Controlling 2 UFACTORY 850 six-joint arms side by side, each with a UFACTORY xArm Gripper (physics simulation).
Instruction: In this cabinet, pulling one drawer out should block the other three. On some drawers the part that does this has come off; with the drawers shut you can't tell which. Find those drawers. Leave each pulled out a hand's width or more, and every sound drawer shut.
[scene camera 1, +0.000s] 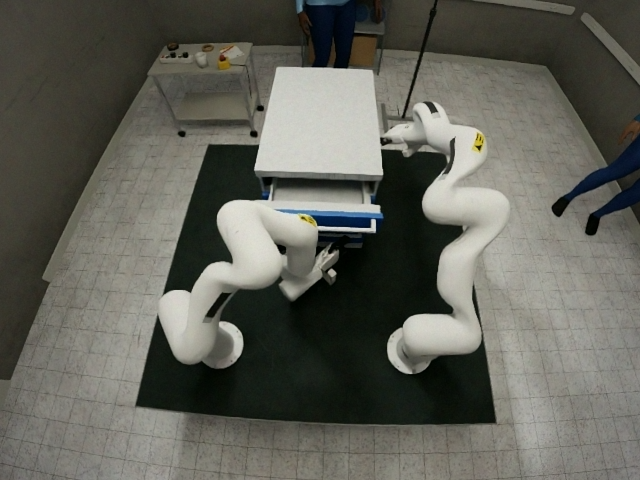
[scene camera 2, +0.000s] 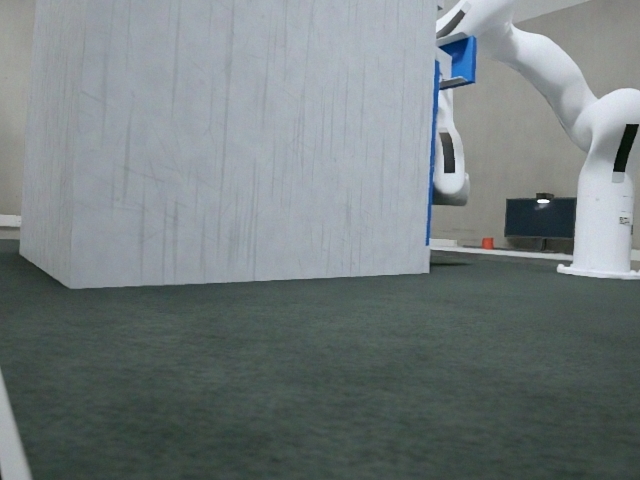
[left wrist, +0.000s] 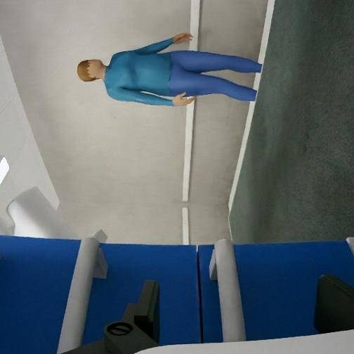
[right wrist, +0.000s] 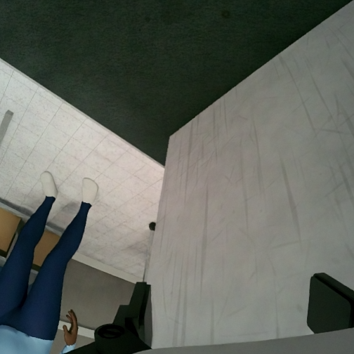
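Observation:
The cabinet (scene camera 1: 320, 121) (scene camera 2: 248, 155) stands upright. Its top drawer (scene camera 1: 351, 220) (scene camera 2: 465, 62) is pulled out, and its tray partly shows. The lower blue fronts sit flush in scene camera 2. My left gripper (scene camera 1: 340, 243) (left wrist: 240, 305) is open in front of the lower drawers, below the open one. In the left wrist view, one bar handle (left wrist: 229, 287) lies between its fingers, not gripped; another handle (left wrist: 82, 295) lies outside them, left of the near finger. My right gripper (scene camera 1: 385, 139) (right wrist: 232, 305) is open and empty beside the cabinet's side wall (right wrist: 240, 200).
The left arm (scene camera 1: 248, 242) (scene camera 2: 563, 67) reaches over and in front of the open drawer. A wheeled trolley (scene camera 1: 201, 77) stands back left, and a stand pole (scene camera 1: 419, 56) back right. One person (scene camera 1: 333, 31) stands behind the cabinet. A dark mat (scene camera 1: 310, 372) lies under the arms.

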